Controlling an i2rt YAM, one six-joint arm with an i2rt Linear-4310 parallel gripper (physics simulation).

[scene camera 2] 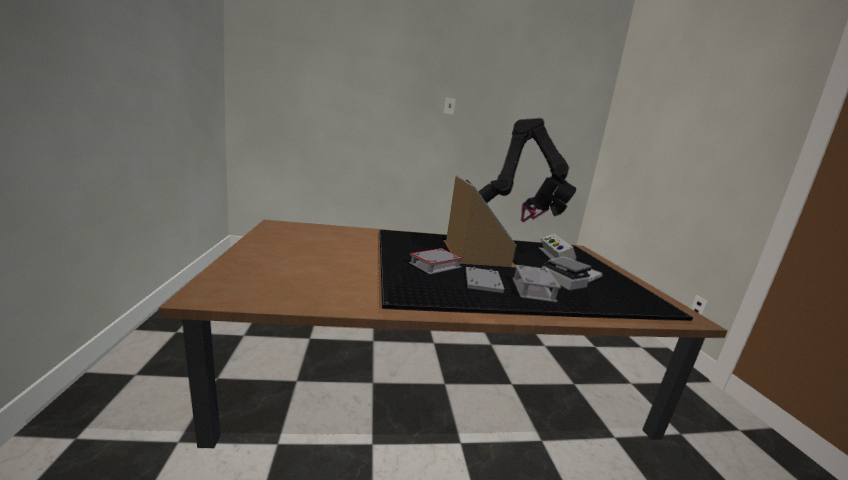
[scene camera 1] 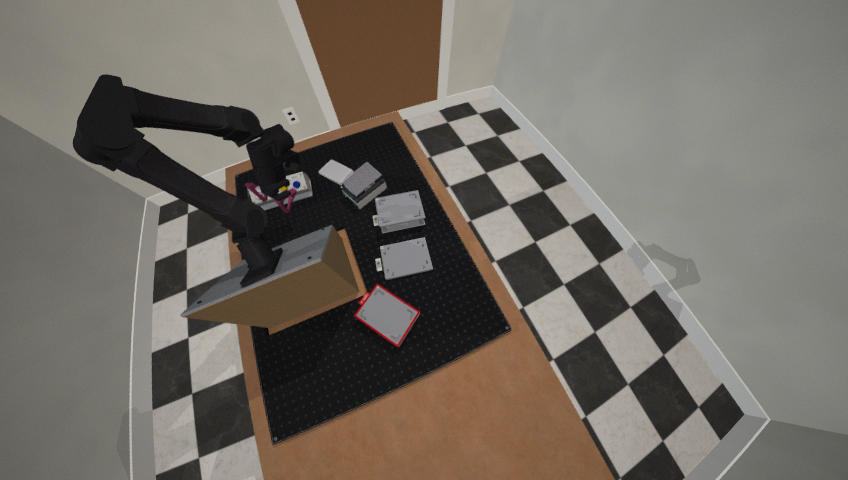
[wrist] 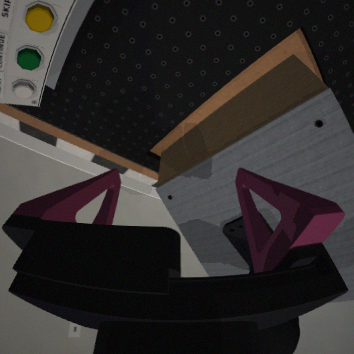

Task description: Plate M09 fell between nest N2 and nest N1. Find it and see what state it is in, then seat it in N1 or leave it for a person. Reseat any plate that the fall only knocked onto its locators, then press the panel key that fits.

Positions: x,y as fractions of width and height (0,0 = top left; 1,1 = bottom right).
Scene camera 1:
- white button box: 0.35,0.38
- station N2: 0.48,0.54
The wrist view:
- my gripper: 0.50,0.49
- white button box: 0.15,0.13
